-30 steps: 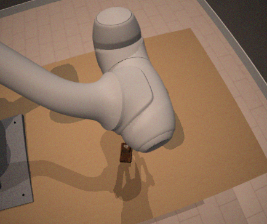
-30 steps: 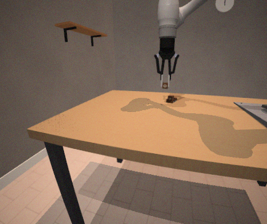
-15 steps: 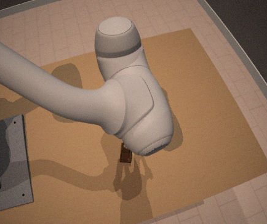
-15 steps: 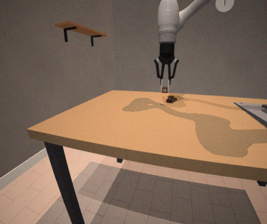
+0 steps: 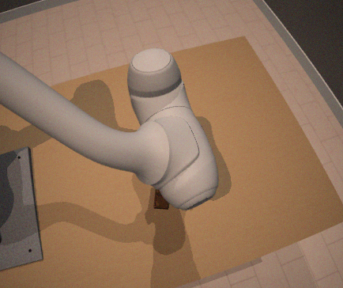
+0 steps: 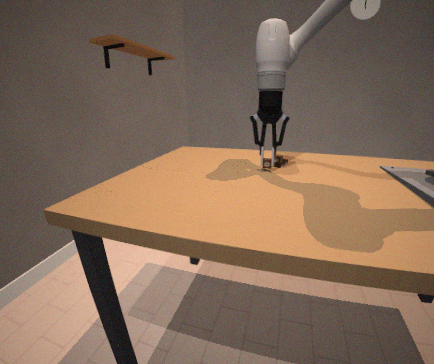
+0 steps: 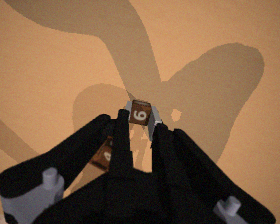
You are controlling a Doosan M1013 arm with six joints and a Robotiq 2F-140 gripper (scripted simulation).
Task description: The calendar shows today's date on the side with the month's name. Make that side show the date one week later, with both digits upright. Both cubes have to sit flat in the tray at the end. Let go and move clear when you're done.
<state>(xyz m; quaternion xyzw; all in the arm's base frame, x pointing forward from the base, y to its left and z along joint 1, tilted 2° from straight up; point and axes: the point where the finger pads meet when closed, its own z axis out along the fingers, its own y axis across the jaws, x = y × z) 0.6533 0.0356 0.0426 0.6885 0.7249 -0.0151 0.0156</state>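
My gripper is now 100 mm to the left of the tray, 50 mm above it and 40 mm past it. From my hand the other things lie so: cube: 30 mm below.
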